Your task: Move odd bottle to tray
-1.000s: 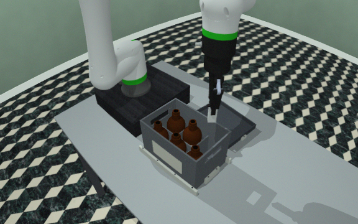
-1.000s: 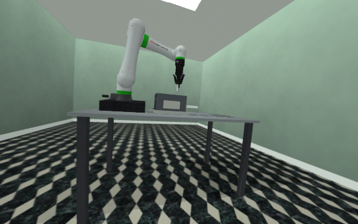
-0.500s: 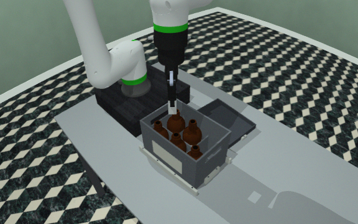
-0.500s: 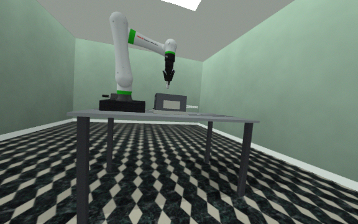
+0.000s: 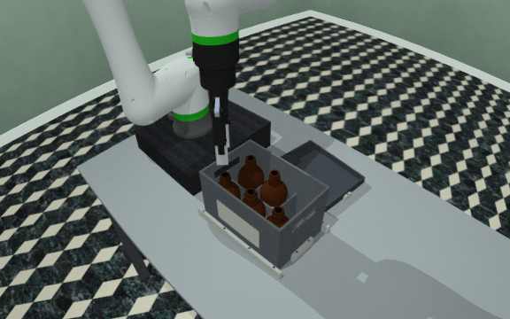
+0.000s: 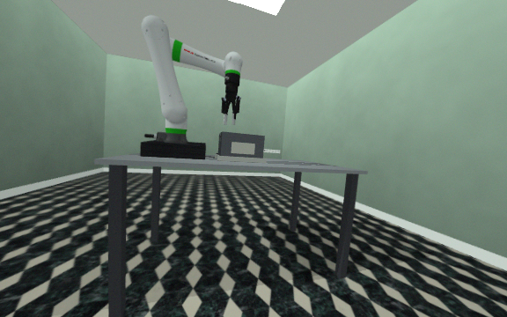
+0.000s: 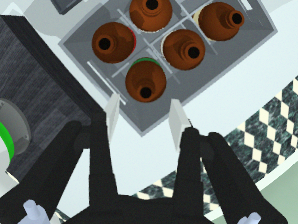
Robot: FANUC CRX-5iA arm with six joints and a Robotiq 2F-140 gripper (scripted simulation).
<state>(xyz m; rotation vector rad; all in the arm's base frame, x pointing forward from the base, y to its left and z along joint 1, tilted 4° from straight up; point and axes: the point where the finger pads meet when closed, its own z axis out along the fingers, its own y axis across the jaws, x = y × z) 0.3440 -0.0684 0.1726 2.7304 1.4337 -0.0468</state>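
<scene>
Right now my hand is 9 cm short of the brown bottle, 2 cm to the right of it and 17 cm above it. Round my hand: glass bottle (1 cm behind, 9 cm to the left, 17 cm below); then crate (8 cm ahead, 6 cm to the left, 17 cm below); then dark grey tray (2 cm ahead, 32 cm to the left, 24 cm below).
</scene>
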